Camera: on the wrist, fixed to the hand. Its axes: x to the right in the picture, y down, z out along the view.
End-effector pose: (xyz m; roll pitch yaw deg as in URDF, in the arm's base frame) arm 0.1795 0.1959 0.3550 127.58 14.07 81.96
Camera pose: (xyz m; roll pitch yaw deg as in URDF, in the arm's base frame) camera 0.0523 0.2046 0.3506 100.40 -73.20 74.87
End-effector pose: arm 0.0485 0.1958 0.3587 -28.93 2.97 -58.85
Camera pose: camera -0.0587 0.1428 0.3144 4.95 64.49 31.32
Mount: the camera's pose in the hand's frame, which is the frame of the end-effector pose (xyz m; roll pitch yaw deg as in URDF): -0.0078 -0.0827 -0.0968 1.65 35.49 86.80
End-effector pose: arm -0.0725 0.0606 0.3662 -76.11 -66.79 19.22
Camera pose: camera -0.0874 -0.0651 0.3815 -95.33 18.92 -3.70
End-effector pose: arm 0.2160 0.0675 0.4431 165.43 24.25 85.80
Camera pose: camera 0.1136 0.0979 0.5128 146.42 -42.85 24.87
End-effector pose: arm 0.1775 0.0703 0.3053 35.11 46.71 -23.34
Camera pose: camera 0.0831 0.0980 0.2241 50.18 2.19 65.18
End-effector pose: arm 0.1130 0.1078 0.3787 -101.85 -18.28 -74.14
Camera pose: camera 0.0275 0.1241 0.4720 -150.37 38.90 -144.99
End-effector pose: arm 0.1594 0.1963 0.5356 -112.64 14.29 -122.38
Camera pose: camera 0.0999 0.2098 0.6476 168.33 31.45 141.83
